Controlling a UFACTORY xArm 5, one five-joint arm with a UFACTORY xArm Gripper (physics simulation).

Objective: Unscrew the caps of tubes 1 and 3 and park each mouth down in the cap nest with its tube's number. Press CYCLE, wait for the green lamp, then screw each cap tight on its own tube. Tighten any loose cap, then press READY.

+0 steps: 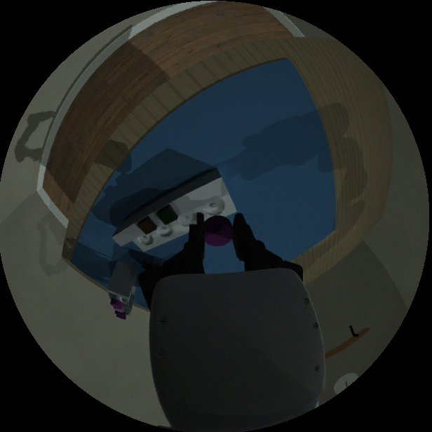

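Note:
My gripper [217,223] is shut on a purple cap [218,231], which hangs between the fingertips beside the near right part of a pale block. That pale block [202,192] carries several pale round fittings, one [213,206] at its right end, and two dark squares, one amber-brown [147,225] and one dark green [167,214]. Neither square looks brightly lit. A grey rack [122,278] stands at the lower left, with purple caps [117,303] [120,315] at its lower end. Number marks cannot be read, and whether a tube hangs under the held cap is hidden.
The blue mat [280,200] lies on a wooden table [362,165], with its pale wood border around it. Dark arm shadows fall across the mat and the block. The rack is left of my gripper's body, near the mat's lower left edge. A brown floor area [210,27] lies beyond.

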